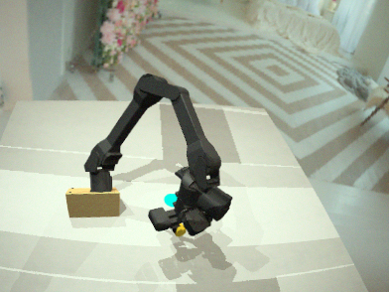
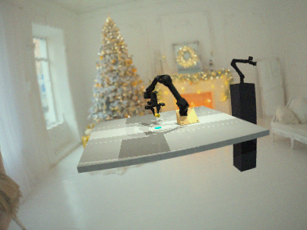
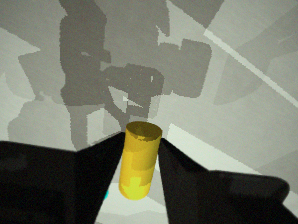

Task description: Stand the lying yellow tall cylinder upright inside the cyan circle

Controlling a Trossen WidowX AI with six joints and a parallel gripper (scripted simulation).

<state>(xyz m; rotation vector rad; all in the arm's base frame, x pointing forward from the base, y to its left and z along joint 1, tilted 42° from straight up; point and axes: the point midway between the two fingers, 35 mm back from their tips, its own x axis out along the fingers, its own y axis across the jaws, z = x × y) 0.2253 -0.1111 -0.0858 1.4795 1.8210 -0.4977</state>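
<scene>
Now: the cyan circle 20 mm ahead of my gripper tip, 180 mm to the left of it and 80 mm below it. Also, from my gripper tip: yellow tall cylinder: 10 mm behind, 20 mm to the left.
</scene>
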